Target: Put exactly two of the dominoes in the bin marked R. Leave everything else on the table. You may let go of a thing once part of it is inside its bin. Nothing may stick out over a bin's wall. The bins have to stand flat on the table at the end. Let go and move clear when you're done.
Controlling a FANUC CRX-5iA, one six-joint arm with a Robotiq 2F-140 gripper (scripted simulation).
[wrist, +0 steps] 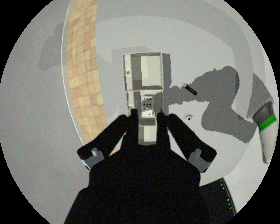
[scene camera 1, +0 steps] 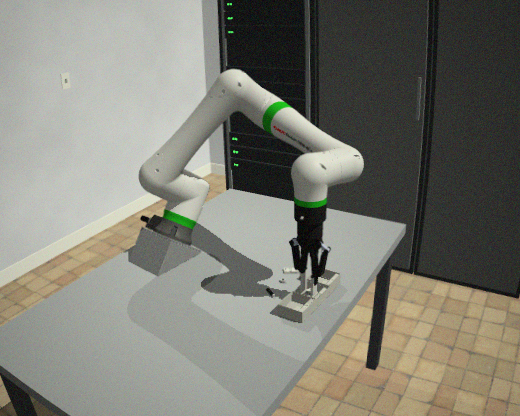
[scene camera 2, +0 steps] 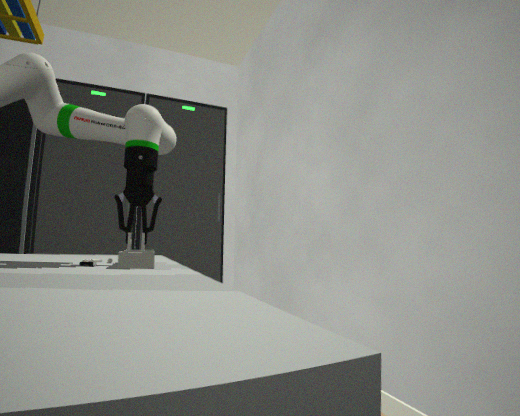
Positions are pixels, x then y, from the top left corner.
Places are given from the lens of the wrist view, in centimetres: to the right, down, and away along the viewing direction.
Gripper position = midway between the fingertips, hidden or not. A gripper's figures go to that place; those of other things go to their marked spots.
my gripper (wrist: 148,107): 2, -1, 22
pale two-compartment bin block (wrist: 147,68): 2, -11, 20
